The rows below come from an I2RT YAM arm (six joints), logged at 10 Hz.
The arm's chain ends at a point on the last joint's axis. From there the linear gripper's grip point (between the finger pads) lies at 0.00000 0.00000 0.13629 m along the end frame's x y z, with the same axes.
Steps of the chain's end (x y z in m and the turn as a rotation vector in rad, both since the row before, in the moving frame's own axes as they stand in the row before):
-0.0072 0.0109 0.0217 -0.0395 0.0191 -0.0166
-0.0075 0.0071 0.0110 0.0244 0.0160 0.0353
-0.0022 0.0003 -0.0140 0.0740 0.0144 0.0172
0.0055 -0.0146 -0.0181 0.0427 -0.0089 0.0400
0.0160 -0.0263 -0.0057 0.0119 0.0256 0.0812
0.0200 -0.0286 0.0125 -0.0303 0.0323 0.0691
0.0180 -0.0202 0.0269 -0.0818 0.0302 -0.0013
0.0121 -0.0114 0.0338 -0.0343 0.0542 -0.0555
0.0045 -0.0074 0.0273 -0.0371 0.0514 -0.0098
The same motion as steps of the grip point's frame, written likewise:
-0.0046 0.0163 0.0216 -0.0395 0.0191 -0.0166
-0.0053 0.0038 0.0109 0.0244 0.0160 0.0353
-0.0002 -0.0098 -0.0144 0.0740 0.0144 0.0172
0.0044 -0.0204 -0.0182 0.0427 -0.0089 0.0400
0.0196 -0.0278 -0.0058 0.0119 0.0256 0.0812
0.0243 -0.0243 0.0124 -0.0303 0.0323 0.0691
0.0221 -0.0091 0.0264 -0.0818 0.0302 -0.0013
0.0196 -0.0069 0.0335 -0.0343 0.0542 -0.0555
0.0115 -0.0024 0.0270 -0.0371 0.0514 -0.0098

